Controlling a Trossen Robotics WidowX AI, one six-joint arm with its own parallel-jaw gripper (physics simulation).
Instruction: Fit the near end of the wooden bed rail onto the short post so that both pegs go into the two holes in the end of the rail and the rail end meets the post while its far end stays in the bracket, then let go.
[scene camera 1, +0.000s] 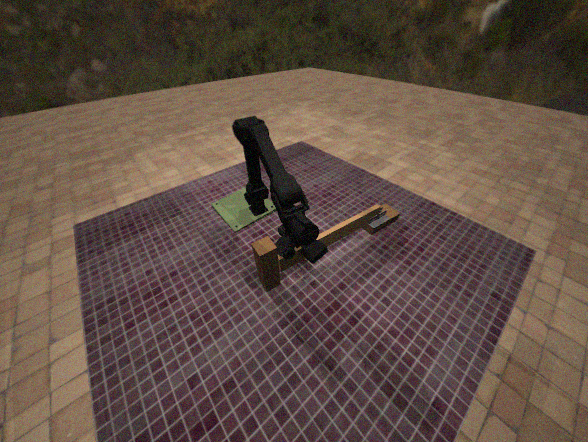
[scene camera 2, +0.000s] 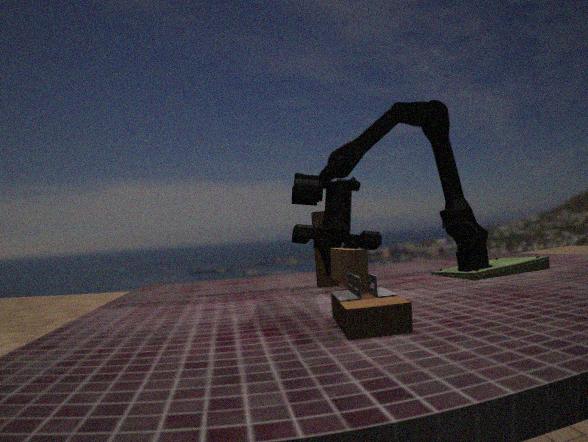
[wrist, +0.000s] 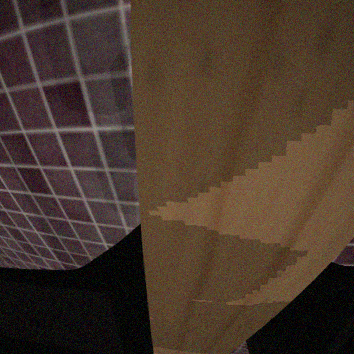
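Pixels of known places: arm's base, link origin: (scene camera 1: 258, 209) (scene camera 2: 474, 268).
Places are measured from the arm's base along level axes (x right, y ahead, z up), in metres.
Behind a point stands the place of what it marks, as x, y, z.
The wooden bed rail (scene camera 1: 345, 230) @[-0.180, 0.338, 0.053] (scene camera 2: 349, 265) @[-0.303, 0.338, 0.058] (wrist: 200, 150) runs from the short post to the far bracket. The short wooden post (scene camera 1: 267, 267) @[0.133, 0.357, 0.103] (scene camera 2: 319, 267) @[0.098, 0.351, 0.032] stands upright. The rail's near end shows right beside the post in scene camera 1; whether they touch is unclear, and the pegs and holes are hidden. The rail's far end is at the grey metal bracket (scene camera 1: 380, 221) @[-0.353, 0.357, 0.022] (scene camera 2: 372, 286) @[-0.372, 0.319, 0.031]; how deep it sits is unclear. My gripper (scene camera 1: 301, 251) @[-0.024, 0.331, 0.018] (scene camera 2: 334, 246) (wrist: 194, 209) @[-0.024, 0.331, 0.018] points down and is shut on the rail near its near end.
The bracket is fixed on a low wooden block (scene camera 1: 392, 215) @[-0.423, 0.359, 0.020] (scene camera 2: 375, 320) @[-0.461, 0.335, 0.004]. The arm's base stands on a green plate (scene camera 1: 232, 212) @[0.102, -0.043, -0.001] (scene camera 2: 520, 265) @[-0.060, -0.089, 0.001] behind the rail. All stand on a purple tiled surface (scene camera 1: 310, 360) @[0.144, 0.578, -0.016] (scene camera 2: 225, 370) @[-0.547, 0.498, -0.016], with paving around it.
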